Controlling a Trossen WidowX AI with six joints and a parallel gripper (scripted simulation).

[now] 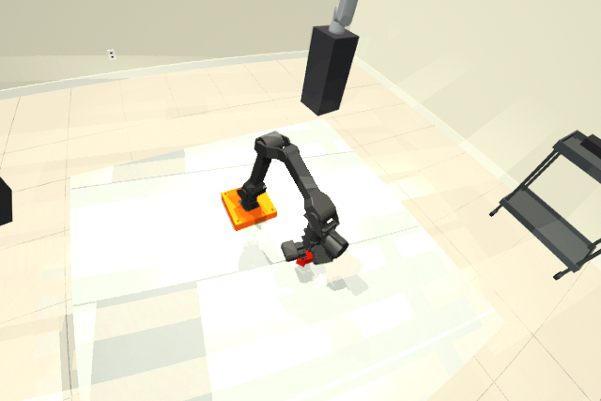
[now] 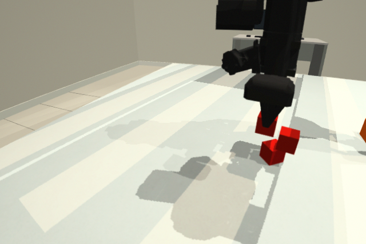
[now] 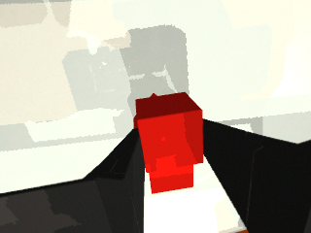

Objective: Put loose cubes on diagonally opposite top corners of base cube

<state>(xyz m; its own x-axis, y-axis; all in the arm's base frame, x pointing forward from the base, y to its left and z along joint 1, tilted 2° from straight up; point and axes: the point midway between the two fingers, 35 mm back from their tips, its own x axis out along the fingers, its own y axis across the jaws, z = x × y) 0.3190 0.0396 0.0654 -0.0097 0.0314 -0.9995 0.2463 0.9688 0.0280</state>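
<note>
The cube is 6 cm below my gripper tip, 2 cm behind it and 1 cm to the left of it.
</note>
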